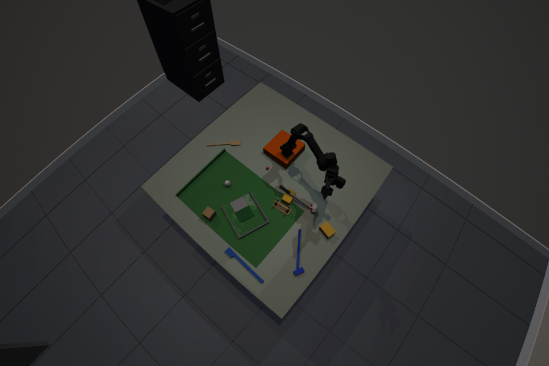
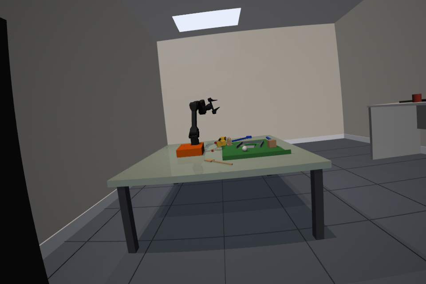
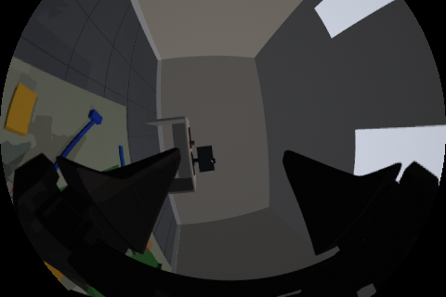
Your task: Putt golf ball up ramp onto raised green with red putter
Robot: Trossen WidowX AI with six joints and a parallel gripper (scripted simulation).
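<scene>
My gripper tip is 410 mm above the small wooden rack, 200 mm to the left of it and 110 mm short of it. Also, from my gripper tip: white golf ball (560 mm to the right, 420 mm below, 290 mm ahead); putter (400 mm below, 170 mm to the right, 10 mm behind); brown block (510 mm ahead, 450 mm to the right, 410 mm below).
</scene>
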